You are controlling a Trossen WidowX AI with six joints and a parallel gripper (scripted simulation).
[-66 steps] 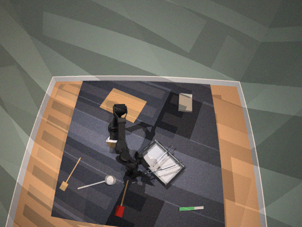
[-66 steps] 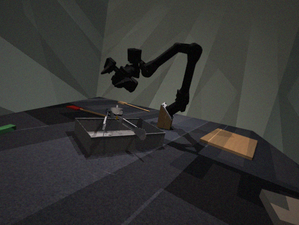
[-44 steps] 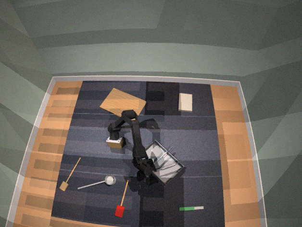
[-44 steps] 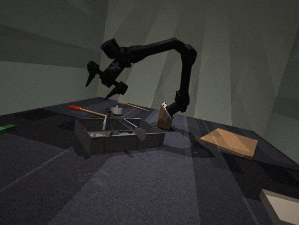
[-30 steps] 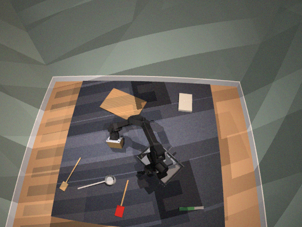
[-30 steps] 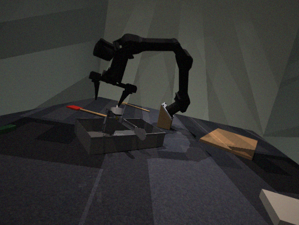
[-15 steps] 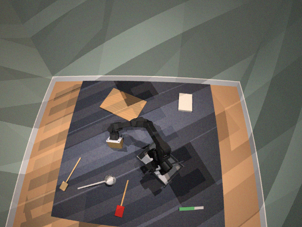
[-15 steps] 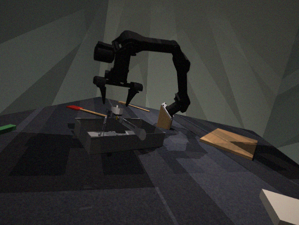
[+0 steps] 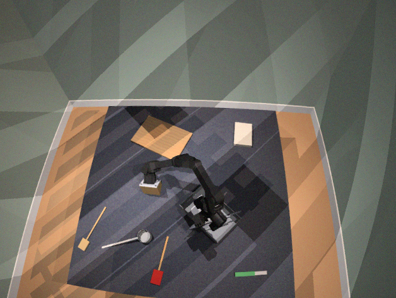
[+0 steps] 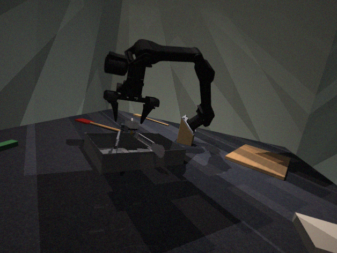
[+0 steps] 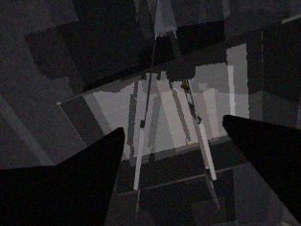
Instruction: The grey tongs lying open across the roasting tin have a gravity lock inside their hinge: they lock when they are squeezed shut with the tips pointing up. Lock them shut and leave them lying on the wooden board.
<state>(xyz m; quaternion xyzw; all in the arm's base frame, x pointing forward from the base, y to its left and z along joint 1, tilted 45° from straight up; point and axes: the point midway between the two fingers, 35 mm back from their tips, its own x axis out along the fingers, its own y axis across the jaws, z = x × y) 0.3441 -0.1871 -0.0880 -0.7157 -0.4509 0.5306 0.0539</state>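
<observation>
My gripper tip is now 8 cm above the roasting tin, 5 cm to the right of it and 2 cm short of it. The rest, counted from my gripper tip: beige block 61 cm to the left, 22 cm ahead, 10 cm below; red spatula 27 cm to the right, 24 cm behind, 11 cm below; wooden board 56 cm to the left, 34 cm behind, 11 cm below.
</observation>
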